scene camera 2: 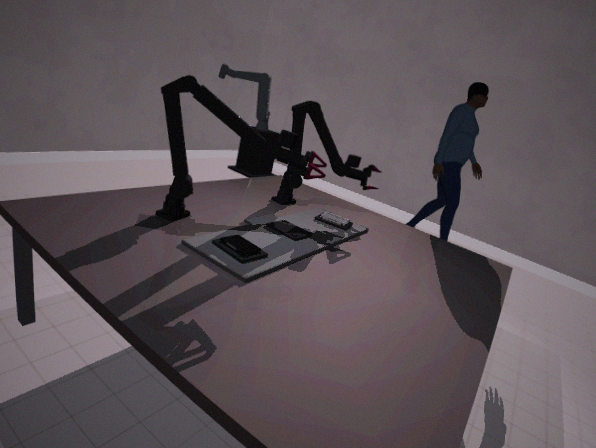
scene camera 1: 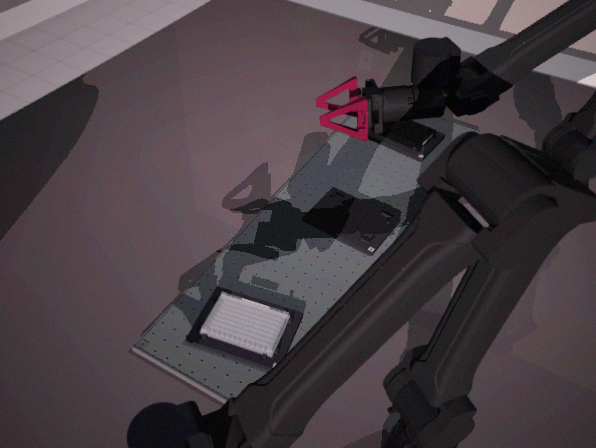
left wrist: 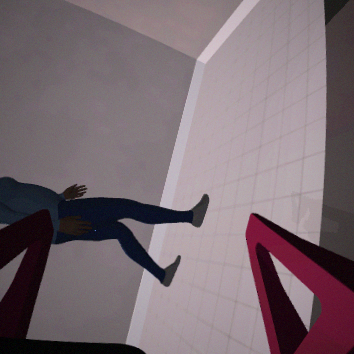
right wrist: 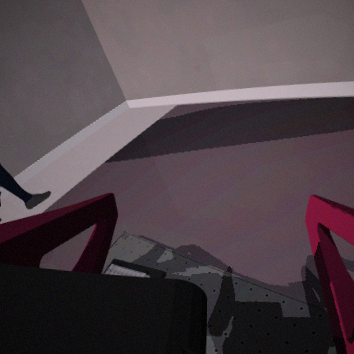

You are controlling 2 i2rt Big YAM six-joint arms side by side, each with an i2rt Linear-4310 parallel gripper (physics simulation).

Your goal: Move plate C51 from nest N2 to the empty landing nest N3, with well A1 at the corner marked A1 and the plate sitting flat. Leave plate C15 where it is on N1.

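Note:
A white well plate [scene camera 1: 245, 324] [scene camera 2: 334, 218] [right wrist: 125, 271] sits in a dark nest at one end of the perforated board [scene camera 1: 320, 265] [scene camera 2: 275, 257]. A dark plate [scene camera 1: 410, 134] [scene camera 2: 239, 246] sits in the nest at the other end. An empty dark nest [scene camera 1: 375, 215] [scene camera 2: 289, 230] lies between them, partly in shadow, with a pale mark at one corner. Plate and nest labels cannot be read. My right gripper [scene camera 1: 319, 111] [scene camera 2: 325, 169] [right wrist: 208, 205] is open and empty, raised above the board. My left gripper [scene camera 2: 378, 179] [left wrist: 150, 222] is open and empty, raised and pointing away from the board.
The right arm's links cross above the board's side in scene camera 1. A dark pedestal with a grey arm [scene camera 2: 263, 100] stands behind the two arms. A person [scene camera 2: 457, 135] [left wrist: 110, 215] stands beyond the table [scene camera 2: 350, 325]. Arm shadows fall across the board.

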